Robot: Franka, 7 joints.
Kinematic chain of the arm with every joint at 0, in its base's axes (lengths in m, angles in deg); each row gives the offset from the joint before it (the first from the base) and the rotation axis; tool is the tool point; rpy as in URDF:
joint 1: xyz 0 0 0.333 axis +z
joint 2: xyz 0 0 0 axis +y
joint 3: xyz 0 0 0.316 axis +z
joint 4: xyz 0.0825 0 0 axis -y
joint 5: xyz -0.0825 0 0.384 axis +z
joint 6: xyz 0 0 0 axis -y
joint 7: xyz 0.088 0 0 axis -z
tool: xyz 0 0 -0.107 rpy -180 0 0
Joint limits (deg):
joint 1: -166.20..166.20
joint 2: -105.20..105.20
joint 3: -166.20..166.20
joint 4: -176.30..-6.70
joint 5: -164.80..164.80
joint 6: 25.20..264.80
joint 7: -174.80..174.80
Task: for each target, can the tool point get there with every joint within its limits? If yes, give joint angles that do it. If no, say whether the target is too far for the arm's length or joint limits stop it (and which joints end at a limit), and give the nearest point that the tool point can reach.
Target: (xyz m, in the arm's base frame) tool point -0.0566 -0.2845 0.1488
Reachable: yes | joints -18.29 42.00 -43.95 -163.24 -95.14 92.06 33.97
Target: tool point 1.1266 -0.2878 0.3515
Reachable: no: too far | nearest point 0.8311 -0.2123 0.3466 | short by 0.305 m
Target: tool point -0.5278 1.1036 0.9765
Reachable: no: too far | nearest point -0.3276 0.6850 0.7324 | short by 0.524 m
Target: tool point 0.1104 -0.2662 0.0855
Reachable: yes | joints -84.40 20.02 17.66 -159.83 58.65 152.42 43.57
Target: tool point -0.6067 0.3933 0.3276
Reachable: yes | joints 130.56 69.51 15.16 -50.04 105.35 46.50 -63.85
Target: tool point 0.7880 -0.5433 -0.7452
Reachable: no: too far | nearest point 0.4925 -0.3396 -0.2574 | short by 0.606 m
